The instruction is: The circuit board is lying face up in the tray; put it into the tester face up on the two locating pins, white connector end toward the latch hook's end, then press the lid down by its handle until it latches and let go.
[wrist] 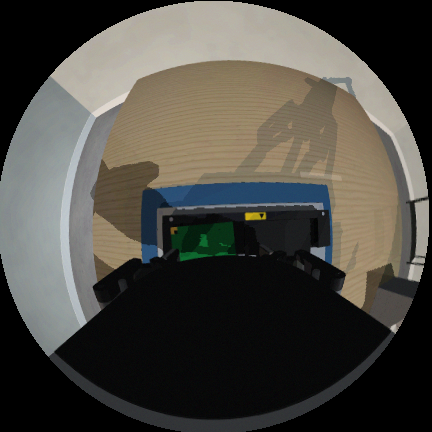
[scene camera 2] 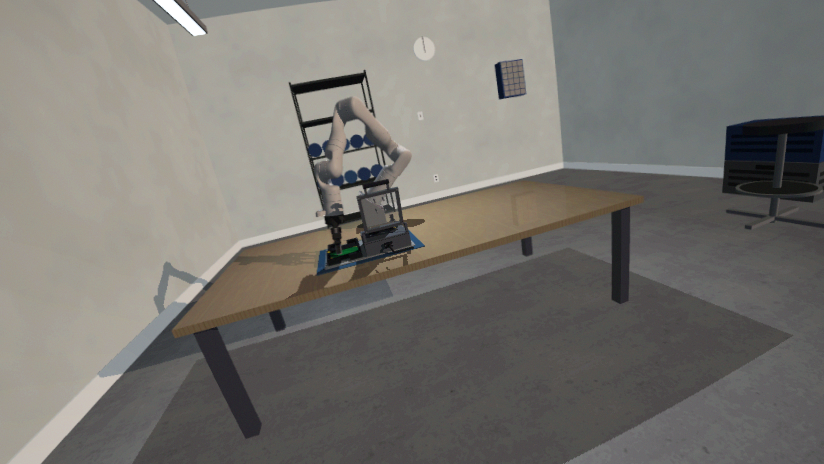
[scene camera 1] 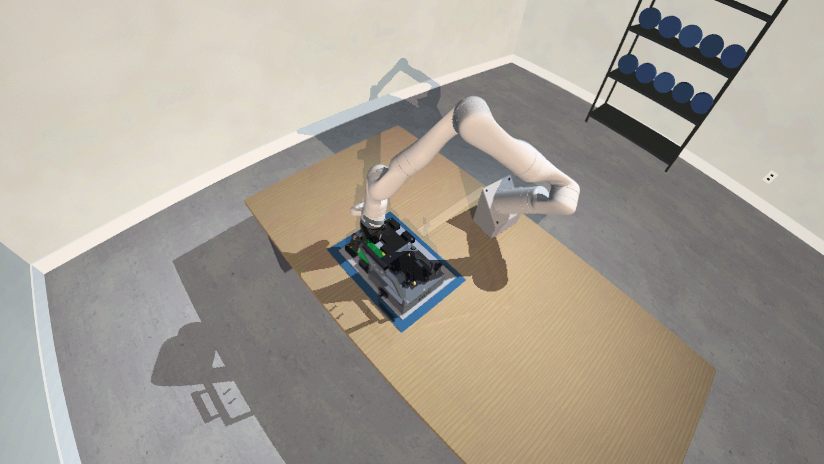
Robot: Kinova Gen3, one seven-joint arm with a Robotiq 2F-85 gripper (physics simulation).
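Frame: origin at the arm's base, x down, y left, z ahead, level; centimetres.
Where they show: gripper, fingertip midpoint: (scene camera 2: pixel 339 251) (scene camera 1: pixel 367 244); arm's base at its link origin: (scene camera 1: pixel 501 202).
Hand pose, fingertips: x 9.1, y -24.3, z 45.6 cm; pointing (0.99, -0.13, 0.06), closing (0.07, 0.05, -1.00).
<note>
Things, the pixels of their top centre, and the offset from my fingertips. "spot": a spot on its surface instead. Level surfaces: height alone.
- green circuit board at its top centre: (wrist: pixel 204 272) (scene camera 1: pixel 367 250) (scene camera 2: pixel 344 251) dx +0.0, dy +1.9, dz +1.6 cm
- black tray at a spot on its surface: (wrist: pixel 295 215) spot: dx +0.3, dy -3.4, dz -9.8 cm
- blue-bordered mat at its surface level: dx +2.9 cm
- wooden table at its surface level: dx +3.1 cm
- yellow label at its top centre: (wrist: pixel 255 215) dx +0.3, dy -3.9, dz -4.6 cm
The green circuit board (scene camera 1: pixel 375 249) (scene camera 2: pixel 347 251) (wrist: pixel 205 242) lies in one bay of the black tray (wrist: pixel 295 215); its near part is hidden by my gripper in the wrist view, and its white connector cannot be made out. My gripper (scene camera 1: pixel 369 239) (scene camera 2: pixel 337 250) (wrist: pixel 217 255) is open and points down low over the tray, with one fingertip at the board's outer side and the other over the tray's other bay. Nothing is between the fingers. The grey tester (scene camera 1: pixel 420 295) (scene camera 2: pixel 385 243) stands beside the tray, its framed lid (scene camera 2: pixel 400 208) raised upright. The pins and latch hook are too small to tell.
Tray and tester stand on a blue-bordered mat (scene camera 1: pixel 401 324) (scene camera 2: pixel 416 238) (wrist: pixel 240 192) on the wooden table (scene camera 1: pixel 547 345) (scene camera 2: pixel 490 224) (wrist: pixel 215 120). The raised lid rises close beside my arm. A yellow label (wrist: pixel 255 216) marks the tray's rim.
</note>
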